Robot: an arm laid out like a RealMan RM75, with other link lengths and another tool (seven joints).
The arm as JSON. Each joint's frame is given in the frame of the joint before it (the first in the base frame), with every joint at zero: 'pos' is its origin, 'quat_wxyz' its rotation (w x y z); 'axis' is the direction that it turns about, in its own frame. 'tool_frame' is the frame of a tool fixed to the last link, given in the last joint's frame.
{
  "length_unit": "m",
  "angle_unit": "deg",
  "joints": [
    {
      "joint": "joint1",
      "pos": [
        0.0,
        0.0,
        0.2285
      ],
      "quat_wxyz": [
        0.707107,
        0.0,
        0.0,
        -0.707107
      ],
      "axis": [
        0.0,
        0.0,
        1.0
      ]
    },
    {
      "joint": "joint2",
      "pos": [
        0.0,
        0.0,
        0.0
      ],
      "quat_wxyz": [
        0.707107,
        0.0,
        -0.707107,
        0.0
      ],
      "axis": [
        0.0,
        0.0,
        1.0
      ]
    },
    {
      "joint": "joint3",
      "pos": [
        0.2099,
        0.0,
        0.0
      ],
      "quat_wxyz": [
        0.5,
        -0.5,
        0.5,
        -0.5
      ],
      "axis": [
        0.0,
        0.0,
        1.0
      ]
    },
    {
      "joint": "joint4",
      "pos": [
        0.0,
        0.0,
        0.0
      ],
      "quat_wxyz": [
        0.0,
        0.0,
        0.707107,
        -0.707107
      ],
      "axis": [
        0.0,
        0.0,
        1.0
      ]
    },
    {
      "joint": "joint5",
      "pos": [
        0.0,
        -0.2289,
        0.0
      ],
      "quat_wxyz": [
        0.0,
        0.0,
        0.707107,
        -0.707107
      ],
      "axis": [
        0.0,
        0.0,
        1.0
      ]
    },
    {
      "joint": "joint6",
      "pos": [
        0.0,
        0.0,
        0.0
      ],
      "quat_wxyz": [
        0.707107,
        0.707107,
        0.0,
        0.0
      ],
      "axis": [
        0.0,
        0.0,
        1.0
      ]
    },
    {
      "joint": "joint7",
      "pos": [
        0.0,
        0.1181,
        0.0
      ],
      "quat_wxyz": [
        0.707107,
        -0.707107,
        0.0,
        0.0
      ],
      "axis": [
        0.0,
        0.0,
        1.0
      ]
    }
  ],
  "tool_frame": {
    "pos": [
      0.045,
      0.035,
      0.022
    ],
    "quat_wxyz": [
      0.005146,
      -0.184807,
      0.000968,
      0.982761
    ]
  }
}
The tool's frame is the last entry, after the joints.
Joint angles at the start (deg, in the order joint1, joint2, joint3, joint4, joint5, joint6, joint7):
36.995 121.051 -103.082 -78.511 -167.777 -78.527 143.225
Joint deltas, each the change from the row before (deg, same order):
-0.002 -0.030 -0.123 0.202 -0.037 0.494 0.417
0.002 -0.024 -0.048 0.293 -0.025 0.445 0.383
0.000 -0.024 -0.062 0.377 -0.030 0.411 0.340
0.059 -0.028 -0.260 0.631 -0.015 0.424 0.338
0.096 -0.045 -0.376 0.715 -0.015 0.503 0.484
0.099 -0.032 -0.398 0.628 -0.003 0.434 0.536
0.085 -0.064 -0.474 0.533 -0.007 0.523 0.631
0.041 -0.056 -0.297 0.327 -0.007 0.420 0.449
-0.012 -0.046 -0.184 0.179 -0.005 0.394 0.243
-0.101 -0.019 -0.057 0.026 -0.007 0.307 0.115
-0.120 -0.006 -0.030 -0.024 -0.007 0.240 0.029
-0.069 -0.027 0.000 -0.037 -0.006 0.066 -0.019
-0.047 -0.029 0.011 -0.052 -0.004 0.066 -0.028
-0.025 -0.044 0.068 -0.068 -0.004 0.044 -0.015
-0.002 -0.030 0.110 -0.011 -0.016 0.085 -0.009
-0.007 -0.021 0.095 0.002 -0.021 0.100 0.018
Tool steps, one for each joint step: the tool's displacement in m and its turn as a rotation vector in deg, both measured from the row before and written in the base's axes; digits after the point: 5 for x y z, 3 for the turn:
0.00024 0.00075 -0.00023 0.366 0.227 -0.025
0.00086 0.00086 -0.00019 0.341 0.197 -0.151
0.00139 0.00077 -0.00043 0.271 0.108 -0.209
0.00219 0.00038 -0.00170 0.069 -0.103 -0.253
0.00228 0.00035 -0.00207 0.104 -0.117 -0.266
0.00189 0.00014 -0.00204 0.104 -0.085 -0.266
0.00138 0.00016 -0.00188 0.195 -0.019 -0.159
0.00080 0.00028 -0.00101 0.206 0.050 -0.074
0.00035 0.00031 -0.00051 0.172 0.095 0.057
0.00023 0.00024 -0.00001 0.164 0.157 0.053
0.00016 0.00010 0.00004 0.107 0.134 0.071
0.00022 0.00006 0.00022 0.043 0.022 0.024
-0.00001 0.00012 0.00029 0.049 0.031 0.058
-0.00008 0.00033 0.00063 0.100 0.050 0.040
-0.00001 0.00051 0.00066 0.133 0.070 0.024
0.00003 0.00048 0.00056 0.139 0.078 0.011

